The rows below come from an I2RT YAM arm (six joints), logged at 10 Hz.
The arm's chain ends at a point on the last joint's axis. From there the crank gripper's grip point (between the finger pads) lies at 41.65 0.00 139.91 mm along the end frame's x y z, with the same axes.
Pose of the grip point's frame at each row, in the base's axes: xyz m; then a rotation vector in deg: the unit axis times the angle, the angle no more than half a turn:
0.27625 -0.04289 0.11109 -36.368 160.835 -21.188
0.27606 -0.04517 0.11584 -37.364 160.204 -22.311
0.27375 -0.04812 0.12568 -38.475 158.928 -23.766
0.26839 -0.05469 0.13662 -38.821 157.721 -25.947
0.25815 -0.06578 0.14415 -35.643 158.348 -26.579
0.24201 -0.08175 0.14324 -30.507 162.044 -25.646
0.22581 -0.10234 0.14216 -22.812 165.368 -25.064
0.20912 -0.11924 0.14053 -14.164 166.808 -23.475
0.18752 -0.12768 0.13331 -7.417 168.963 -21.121
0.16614 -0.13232 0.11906 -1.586 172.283 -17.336
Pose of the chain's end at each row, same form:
0.27292 0.00248 0.24980 -36.368 160.835 -21.188
0.27134 0.00215 0.25386 -37.364 160.204 -22.311
0.26608 0.00152 0.26274 -38.475 158.928 -23.766
0.25786 -0.00170 0.27223 -38.821 157.721 -25.947
0.24876 -0.01229 0.27965 -35.643 158.348 -26.579
0.24121 -0.03030 0.27985 -30.507 162.044 -25.646
0.23299 -0.05357 0.27956 -22.812 165.368 -25.064
0.21997 -0.07555 0.27939 -14.164 166.808 -23.475
0.20390 -0.09013 0.27342 -7.417 168.963 -21.121
0.19065 -0.10345 0.26004 -1.586 172.283 -17.336

